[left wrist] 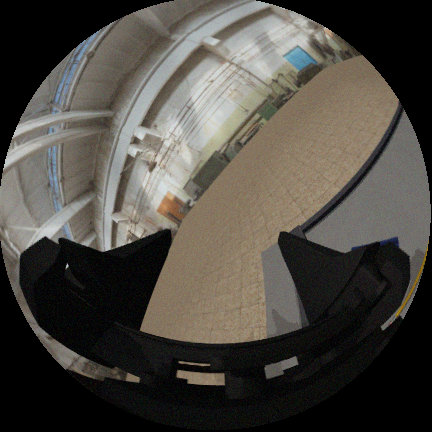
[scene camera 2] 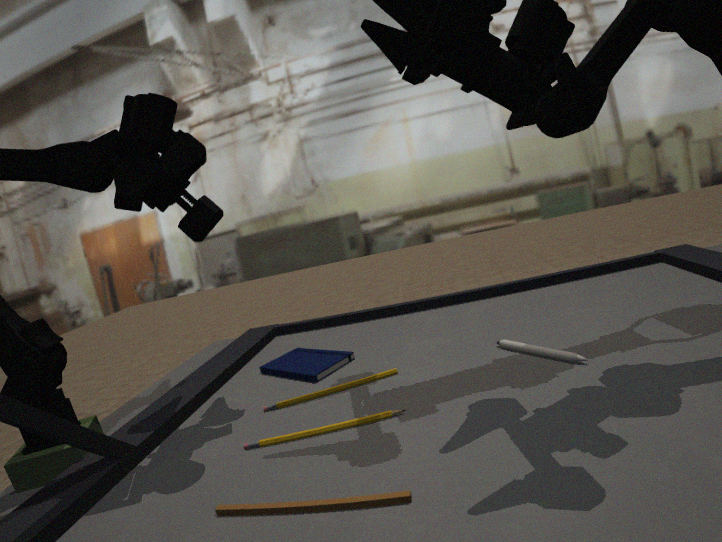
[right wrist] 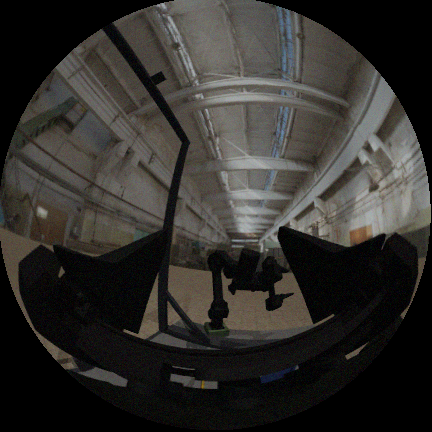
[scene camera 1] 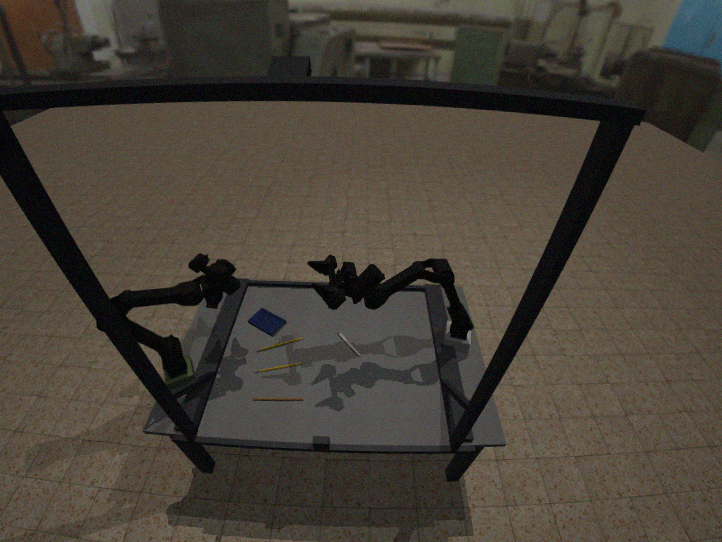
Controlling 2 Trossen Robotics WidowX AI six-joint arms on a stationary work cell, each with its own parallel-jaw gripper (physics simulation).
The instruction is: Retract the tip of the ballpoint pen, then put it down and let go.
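Pixels of known places: left gripper, fingertip midpoint: [left wrist: 226, 236] [scene camera 2: 183, 196] [right wrist: 290, 281]; right gripper, fingertip midpoint: [scene camera 2: 365, 8] [right wrist: 223, 234] [scene camera 1: 309, 273]; left arm's base, link origin: [right wrist: 215, 325] [scene camera 1: 177, 369]; right arm's base, link origin: [scene camera 1: 458, 332].
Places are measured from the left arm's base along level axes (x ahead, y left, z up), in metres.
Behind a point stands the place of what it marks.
Observation:
The white ballpoint pen [scene camera 1: 348, 344] @(x 0.627, y -0.173, z -0.031 m) [scene camera 2: 541, 351] @(x 0.627, y -0.180, z -0.032 m) lies flat on the grey table [scene camera 1: 373, 417] @(x 0.557, y -0.479, z -0.040 m), right of the pencils in both scene views. In scene camera 2 a dark end points left and a narrow pointed end points right; whether the tip is out is too small to tell. My right gripper [scene camera 1: 312, 274] @(x 0.493, y -0.170, z 0.403 m) [right wrist: 223, 234] @(x 0.493, y -0.170, z 0.403 m) is open and empty, high above the table and the pen. My left gripper [left wrist: 226, 236] @(x 0.259, y 0.178, z 0.282 m) is open and empty, raised at the table's left side, well away from the pen. The pen does not show in either wrist view.
A blue notebook [scene camera 1: 267, 322] @(x 0.378, y 0.086, z -0.028 m) [scene camera 2: 306, 364] @(x 0.378, y 0.072, z -0.028 m), two yellow pencils [scene camera 1: 279, 344] @(x 0.384, y -0.041, z -0.034 m) [scene camera 1: 278, 368] @(x 0.342, y -0.143, z -0.036 m) [scene camera 2: 332, 389] @(x 0.385, y -0.043, z -0.034 m) [scene camera 2: 326, 429] @(x 0.347, y -0.144, z -0.035 m) and an orange-brown stick [scene camera 1: 277, 399] @(x 0.293, y -0.263, z -0.034 m) [scene camera 2: 314, 504] @(x 0.301, y -0.267, z -0.033 m) lie left of the pen. A dark overhead frame [scene camera 1: 349, 92] @(x 0.423, y -0.534, z 0.991 m) with slanted posts surrounds the table.

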